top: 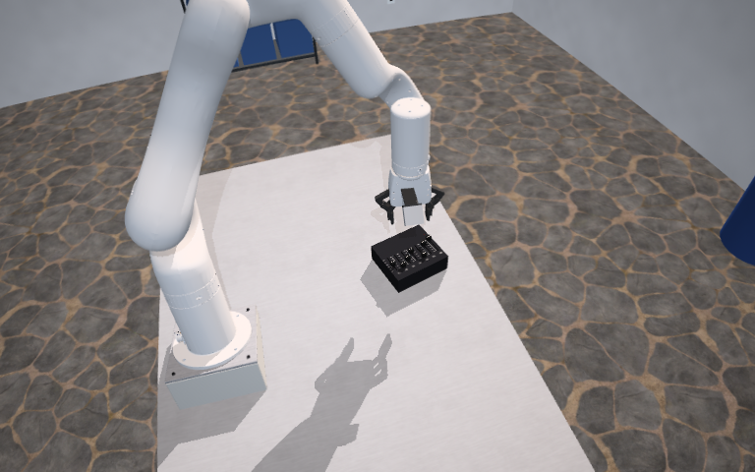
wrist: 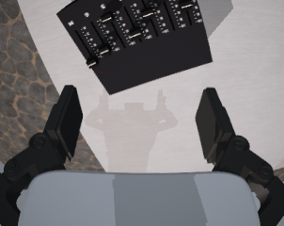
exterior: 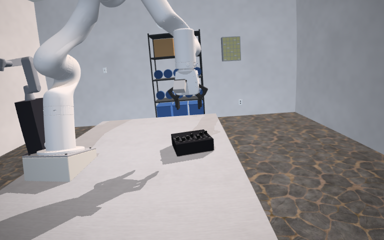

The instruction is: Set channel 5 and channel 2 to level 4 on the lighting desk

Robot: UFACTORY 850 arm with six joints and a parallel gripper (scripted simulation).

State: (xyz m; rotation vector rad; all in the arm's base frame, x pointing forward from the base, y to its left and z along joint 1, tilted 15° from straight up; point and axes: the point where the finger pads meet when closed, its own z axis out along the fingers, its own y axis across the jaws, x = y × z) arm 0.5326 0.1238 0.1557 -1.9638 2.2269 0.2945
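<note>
The channel 2 fader cap lies 30 mm behind my hand, 40 mm to the right of it and 120 mm below it. Also, from my hand: channel 3 fader cap (10 mm behind, 20 mm to the right, 120 mm below); then channel 5 fader cap (30 mm ahead, 30 mm to the right, 120 mm below); then channel 4 cap (120 mm below).
</note>
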